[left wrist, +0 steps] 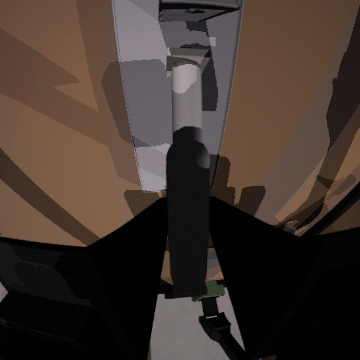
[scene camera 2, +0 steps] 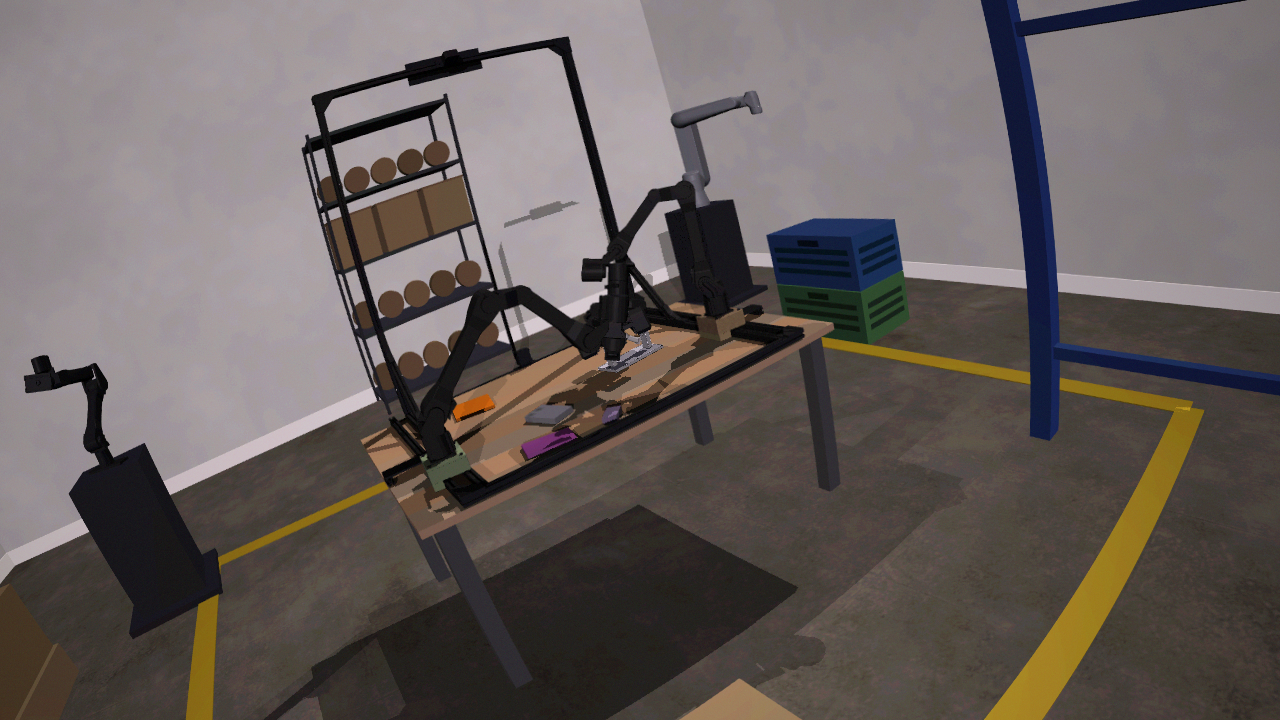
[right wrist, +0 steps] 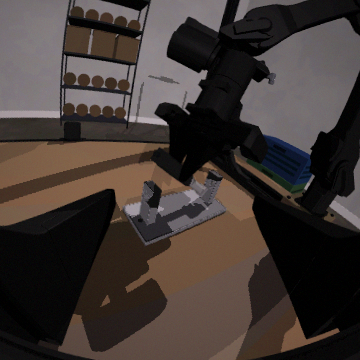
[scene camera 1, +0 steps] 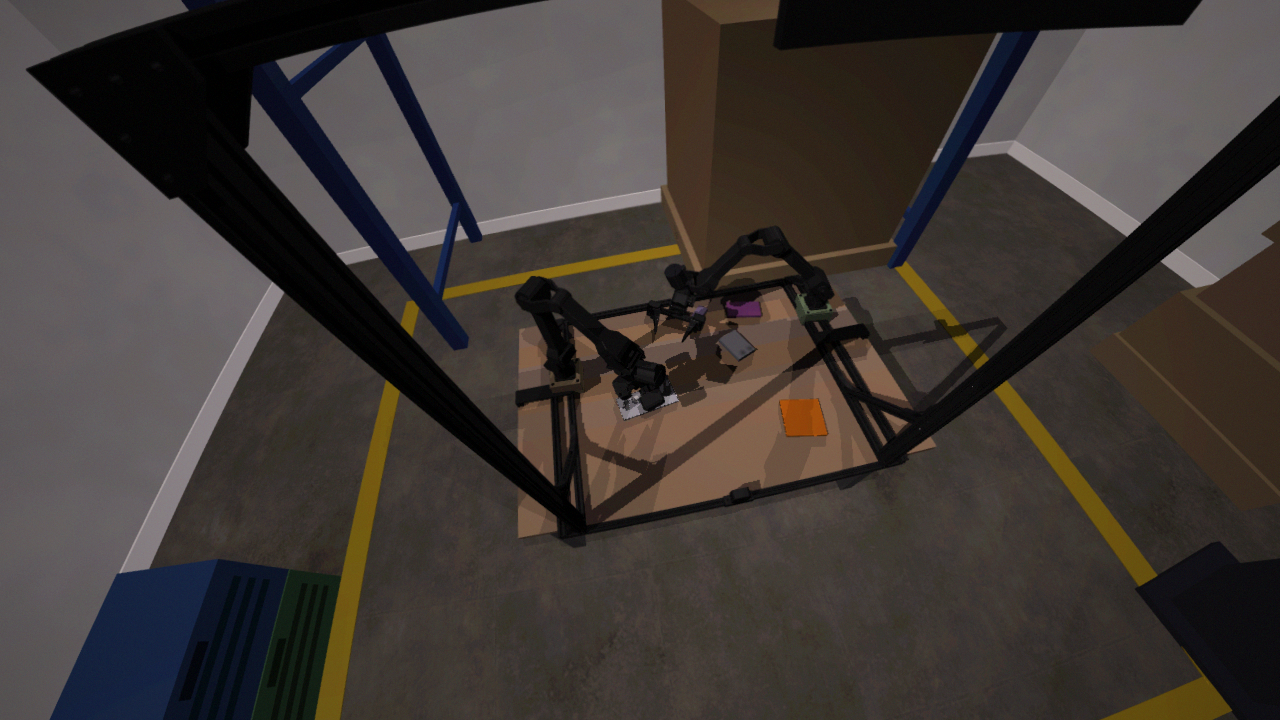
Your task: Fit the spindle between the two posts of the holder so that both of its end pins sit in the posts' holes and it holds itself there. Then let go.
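Pixels of known places: left gripper, fingertip midpoint: (left wrist: 186, 203) (right wrist: 175, 176) (scene camera 1: 654, 386); right gripper, fingertip midpoint: (right wrist: 186, 199) (scene camera 1: 668, 337); left arm's base, origin of the base link: (scene camera 2: 719, 312) (right wrist: 310, 206) (scene camera 1: 564, 372); right arm's base, origin of the base link: (left wrist: 207, 297) (scene camera 2: 441, 455) (scene camera 1: 815, 302).
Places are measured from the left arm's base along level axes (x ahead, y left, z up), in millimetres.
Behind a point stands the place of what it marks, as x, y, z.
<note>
The pale grey holder (scene camera 1: 629, 410) @[191, -144, -55] (scene camera 2: 640, 355) @[234, -88, -56] (right wrist: 175, 226) @[278, -74, -55] has two upright posts on a flat plate. My left gripper (left wrist: 186, 203) @[279, -111, 14] (right wrist: 175, 176) @[279, -111, 14] is shut on the spindle (left wrist: 186, 110) @[231, -122, -1] (right wrist: 169, 162) @[302, -98, 45] above the plate. The spindle is tilted: its thick dark end is raised at the left in the right wrist view, and its thin pale end slopes down beside the right post (right wrist: 214, 186) @[188, -116, -13]. The left post (right wrist: 149, 202) @[322, -90, -14] stands apart from the spindle. Whether a pin touches a hole cannot be told. My right gripper (scene camera 1: 671, 337) @[345, 14, 78] (right wrist: 186, 199) @[345, 14, 78] is open and empty, back from the holder.
A grey block (scene camera 1: 736, 345) @[582, 36, -48] (scene camera 2: 548, 414) @[593, 62, -48], a purple block (scene camera 1: 742, 308) @[652, 200, -53] (scene camera 2: 550, 443) @[658, 218, -53], an orange block (scene camera 1: 802, 417) @[706, -259, -53] (scene camera 2: 473, 407) @[710, -238, -54] and a small lavender piece (scene camera 2: 612, 413) @[494, 220, -48] lie on the table. Black frame rails run along the table's edges.
</note>
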